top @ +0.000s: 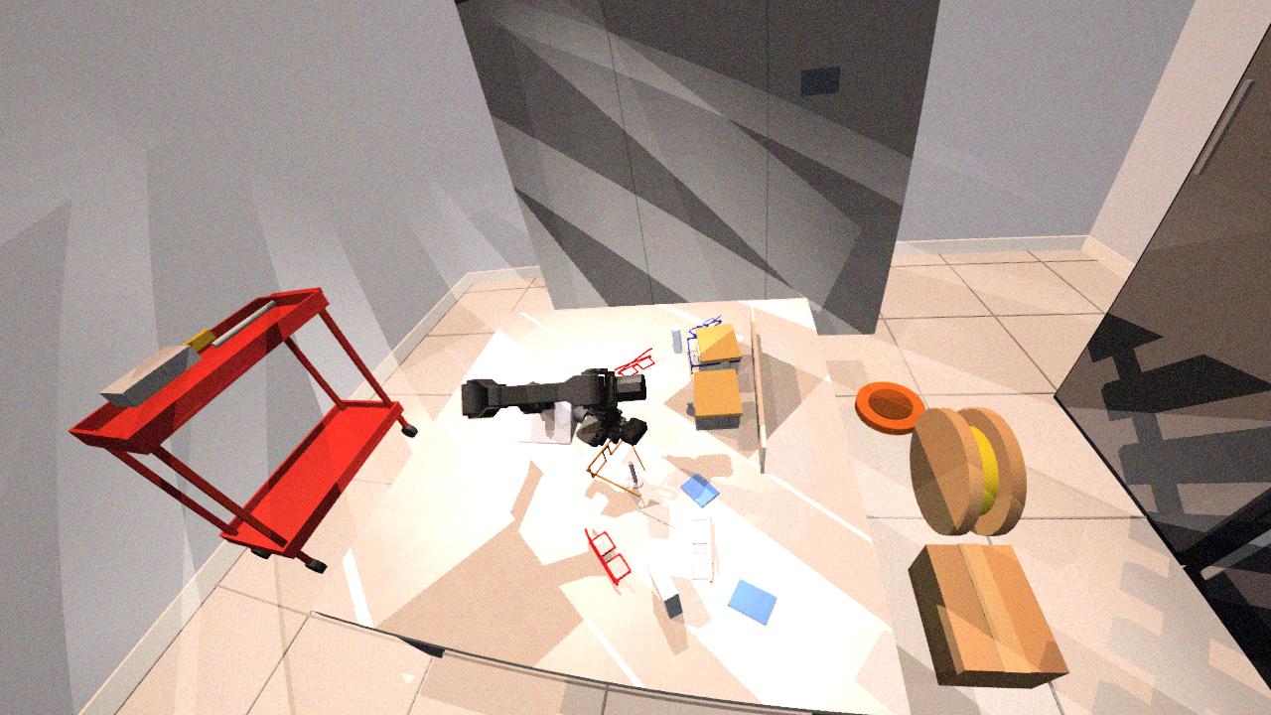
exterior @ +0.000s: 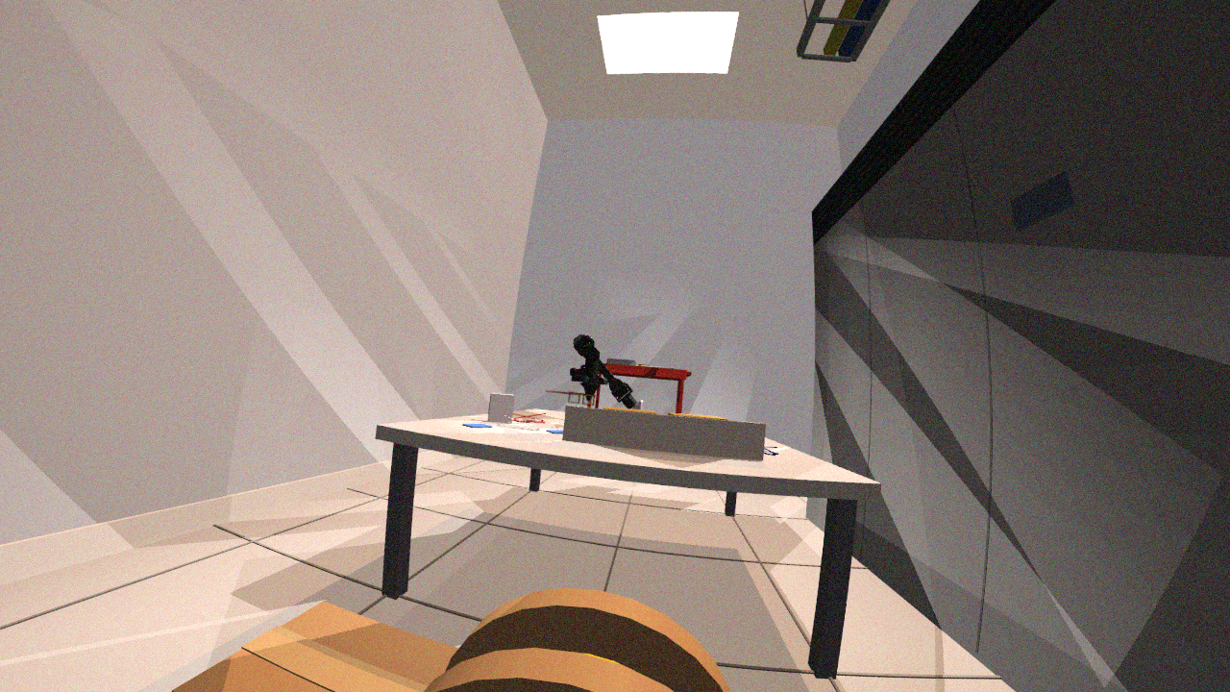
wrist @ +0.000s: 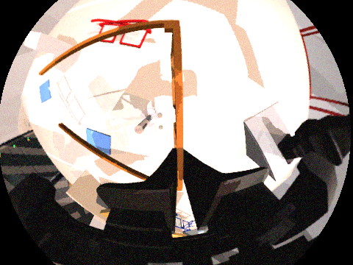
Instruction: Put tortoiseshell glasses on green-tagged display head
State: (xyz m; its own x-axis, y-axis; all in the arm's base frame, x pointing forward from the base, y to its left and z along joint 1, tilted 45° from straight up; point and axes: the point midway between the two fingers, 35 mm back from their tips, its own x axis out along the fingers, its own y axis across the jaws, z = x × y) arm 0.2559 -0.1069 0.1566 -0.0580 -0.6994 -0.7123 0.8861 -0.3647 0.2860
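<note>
The small post lies 9 cm below my gripper tip, 4 cm to the right of it and 4 cm ahead of it. The rest, counted from my gripper tip: thin upright board (38 cm ahead, 28 cm to the left, 6 cm below); grey display head (23 cm ahead, 18 cm to the left, 6 cm below); grey block (32 cm to the right, 13 cm ahead, 6 cm below).
</note>
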